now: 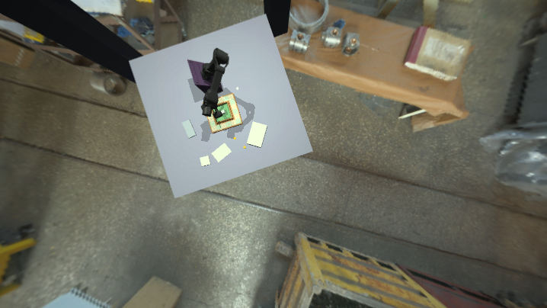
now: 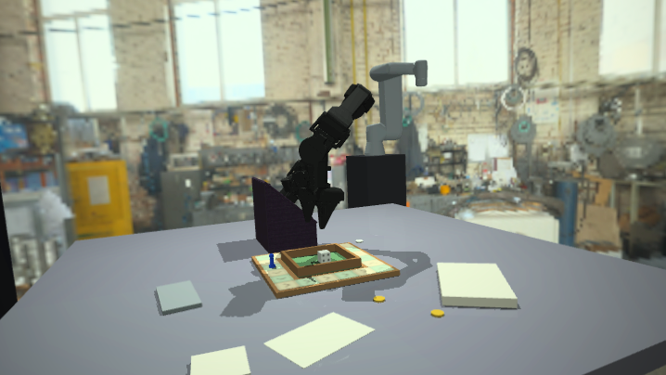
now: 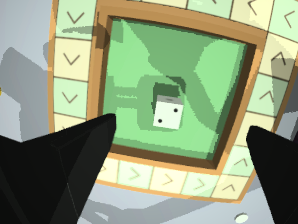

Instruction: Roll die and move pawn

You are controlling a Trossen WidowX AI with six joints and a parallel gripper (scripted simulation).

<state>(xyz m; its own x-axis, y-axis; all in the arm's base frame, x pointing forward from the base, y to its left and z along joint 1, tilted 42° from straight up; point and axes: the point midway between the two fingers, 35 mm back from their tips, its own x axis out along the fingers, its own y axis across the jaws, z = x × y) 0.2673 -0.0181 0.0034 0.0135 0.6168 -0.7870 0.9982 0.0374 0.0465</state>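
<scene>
My gripper tip is 30 mm past the blue pawn, 110 mm to the left of it and 80 mm above it. Also, from my gripper tip: white die 20 mm to the left, 80 mm below; grey tile 30 mm ahead, 320 mm to the right, 100 mm below; small white disc 160 mm behind, 200 mm to the left, 100 mm below.
</scene>
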